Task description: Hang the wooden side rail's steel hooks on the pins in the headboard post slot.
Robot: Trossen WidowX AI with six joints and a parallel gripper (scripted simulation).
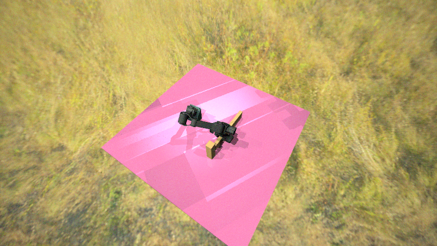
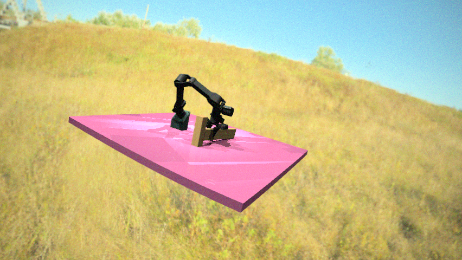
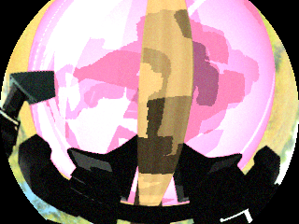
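Right now the headboard post is 140 mm to the right of my gripper tip, 40 mm above it and 10 mm behind it.
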